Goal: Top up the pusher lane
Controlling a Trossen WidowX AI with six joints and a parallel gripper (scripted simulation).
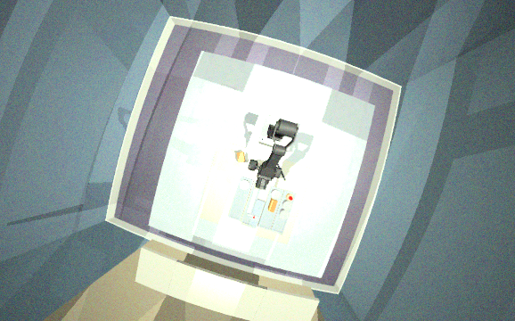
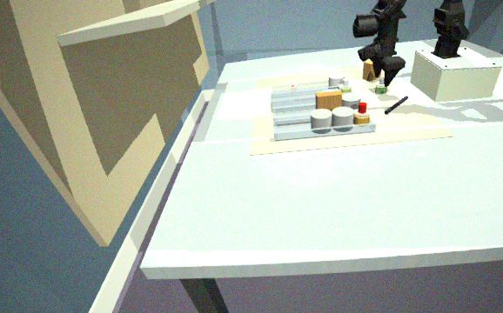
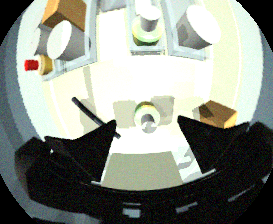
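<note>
The black pen is 10 mm ahead of my gripper tip, 110 mm to the left of it and 40 mm below it.
</note>
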